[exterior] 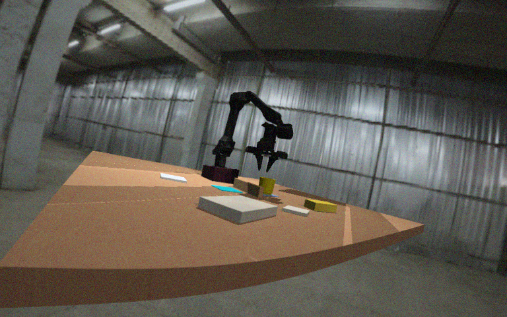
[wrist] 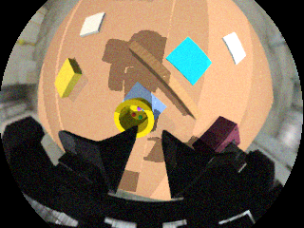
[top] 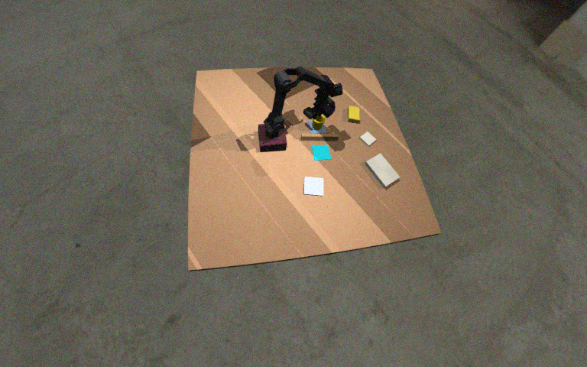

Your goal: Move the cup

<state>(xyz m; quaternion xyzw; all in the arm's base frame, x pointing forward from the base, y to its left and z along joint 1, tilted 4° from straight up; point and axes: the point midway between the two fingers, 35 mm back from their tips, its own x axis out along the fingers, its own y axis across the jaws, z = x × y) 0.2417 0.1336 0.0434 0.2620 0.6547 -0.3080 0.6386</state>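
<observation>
My gripper tip is now 20 mm short of the yellow cup, 20 mm to the right of it and 60 mm above it. Also, from my gripper tip: light blue pad (20 mm ahead, 20 mm to the left, 110 mm below); then brown bar (30 mm ahead, 80 mm to the right, 90 mm below); then cyan pad (50 mm ahead, 170 mm to the right, 110 mm below).
</observation>
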